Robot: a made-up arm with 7 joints.
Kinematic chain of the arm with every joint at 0, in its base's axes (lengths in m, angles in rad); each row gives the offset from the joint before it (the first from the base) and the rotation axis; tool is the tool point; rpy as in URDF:
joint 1: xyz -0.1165 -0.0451 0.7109 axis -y
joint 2: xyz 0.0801 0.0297 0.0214 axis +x
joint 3: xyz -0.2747 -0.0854 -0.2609 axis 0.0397 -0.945 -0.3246
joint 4: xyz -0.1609 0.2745 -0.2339 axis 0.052 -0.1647 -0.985
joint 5: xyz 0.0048 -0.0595 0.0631 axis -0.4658 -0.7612 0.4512
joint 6: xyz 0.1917 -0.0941 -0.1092 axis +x
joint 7: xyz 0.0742 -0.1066 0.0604 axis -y
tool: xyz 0.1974 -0.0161 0.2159 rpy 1.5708 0 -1.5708
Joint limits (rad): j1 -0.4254..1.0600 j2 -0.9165..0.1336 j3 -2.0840..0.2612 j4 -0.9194..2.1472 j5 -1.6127..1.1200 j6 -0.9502..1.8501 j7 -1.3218..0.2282
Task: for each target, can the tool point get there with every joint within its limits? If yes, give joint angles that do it. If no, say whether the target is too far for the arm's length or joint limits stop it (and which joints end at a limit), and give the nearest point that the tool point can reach.
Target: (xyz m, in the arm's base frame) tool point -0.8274 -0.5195 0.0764
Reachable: yes | joints -0.0877 -0.4507 -0.1132 1.5938 -1.0180 -0.5377 -0.8153
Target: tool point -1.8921 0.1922 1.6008
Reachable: no: too far | nearest point -1.1714 0.0942 1.1166 | short by 0.874 m
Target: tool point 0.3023 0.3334 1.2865
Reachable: no: joint limits stop it (at a limit: joint 1, joint 2, joint 3, joint 4) | nearest point 0.1249 0.2237 1.2022 | short by 0.225 m
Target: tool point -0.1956 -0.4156 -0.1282
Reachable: yes | joints 0.0394 -0.5395 -0.2871 -0.3039 -0.4668 1.5648 -0.8991
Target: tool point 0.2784 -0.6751 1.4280
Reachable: no: joint limits stop it (at a limit: joint 1, joint 3, joint 4) | nearest point 0.0096 -0.4332 1.2298 | short by 0.412 m
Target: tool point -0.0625 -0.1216 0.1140
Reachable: yes | joints 0.1275 -0.0510 -0.7526 0.3264 0.4028 0.6747 -1.1945
